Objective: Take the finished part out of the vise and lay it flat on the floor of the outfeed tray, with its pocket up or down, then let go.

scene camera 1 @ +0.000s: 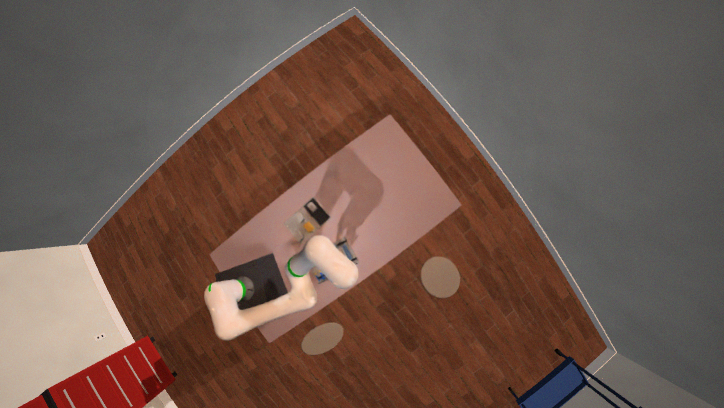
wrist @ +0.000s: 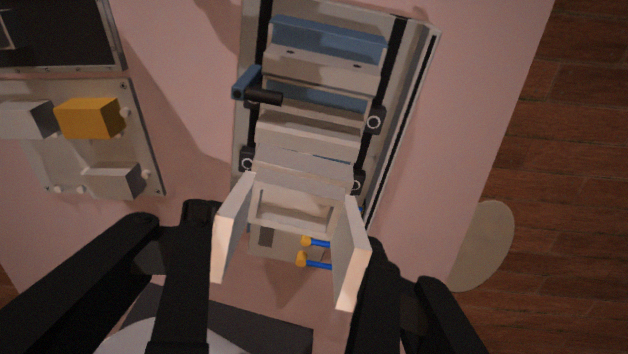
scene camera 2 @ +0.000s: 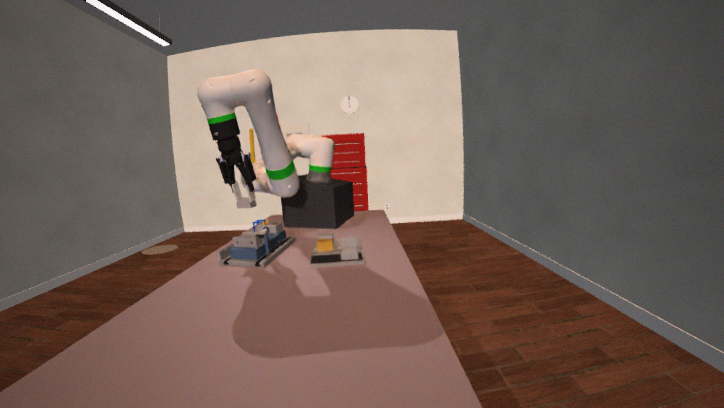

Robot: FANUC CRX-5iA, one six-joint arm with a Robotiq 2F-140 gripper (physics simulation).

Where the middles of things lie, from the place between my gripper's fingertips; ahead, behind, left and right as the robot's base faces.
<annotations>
My gripper is now 10 mm past the yellow block [wrist: 79,118], 280 mm to the right of it and 200 mm above it.
</annotations>
